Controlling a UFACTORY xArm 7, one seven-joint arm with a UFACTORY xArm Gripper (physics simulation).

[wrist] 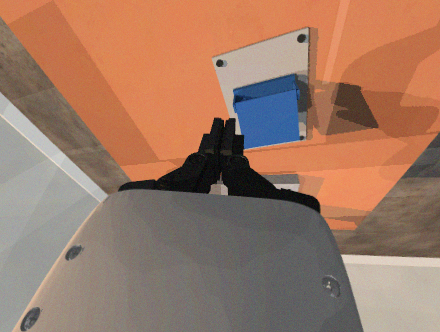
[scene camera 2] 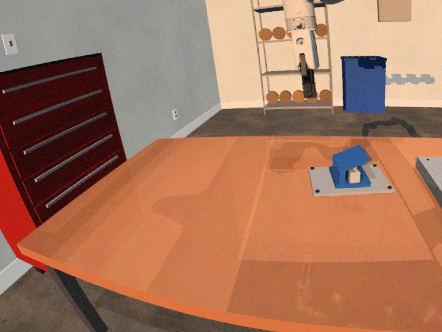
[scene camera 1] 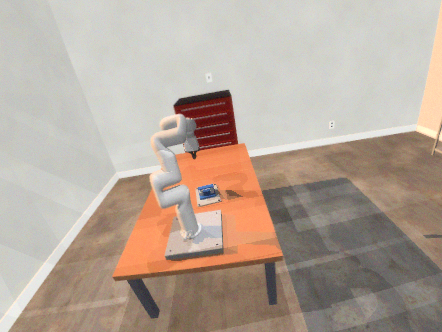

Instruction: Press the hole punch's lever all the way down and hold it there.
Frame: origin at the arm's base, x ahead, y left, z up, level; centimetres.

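Seen in the pictures: gripper, fingertip midpoint: (wrist: 225, 133) (scene camera 2: 310, 97) (scene camera 1: 194, 158); arm's base, origin of the base link: (scene camera 1: 191, 230).
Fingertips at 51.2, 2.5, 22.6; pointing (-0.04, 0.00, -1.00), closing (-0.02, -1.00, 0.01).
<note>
Pixels of each thing's top centre, then the offset from my fingertips to it, as dx, dy, dz. "spot": a spot on its surface instead. Level surfaces: height alone.
- blue hole punch, surface spot: (wrist: 268, 120) spot: -10.4, -6.2, -18.6
- light grey plate, middle of its top: (wrist: 265, 106) (scene camera 2: 349, 176) (scene camera 1: 207, 193) -10.8, -6.1, -25.0
- small cream block, surface spot: (scene camera 2: 354, 175) spot: -12.3, -1.0, -21.9
- orange table, its level: dz -26.2
The blue hole punch (scene camera 1: 207, 192) (scene camera 2: 351, 167) (wrist: 268, 120) is mounted on a light grey plate (scene camera 2: 325, 188) (wrist: 260, 60) on the table. Its flat blue lever (scene camera 2: 351, 156) (wrist: 270, 122) is tilted up, with one end raised above the punch's body. A small cream block (scene camera 2: 354, 175) shows under the lever in scene camera 2. My gripper (scene camera 1: 194, 157) (scene camera 2: 310, 96) (wrist: 225, 133) is shut and empty. It hangs well above the table, apart from the lever. In the wrist view the fingertips appear beside the left edge of the punch.
The arm's grey base plate (scene camera 1: 212, 245) (scene camera 2: 430, 172) stands on the orange table (scene camera 1: 250, 245) (scene camera 2: 200, 270), near the punch. A red drawer cabinet (scene camera 1: 215, 120) (scene camera 2: 65, 130) stands beyond one table end. A shelf rack (scene camera 2: 331, 60) and a blue bin (scene camera 2: 364, 90) stand farther back in scene camera 2.
</note>
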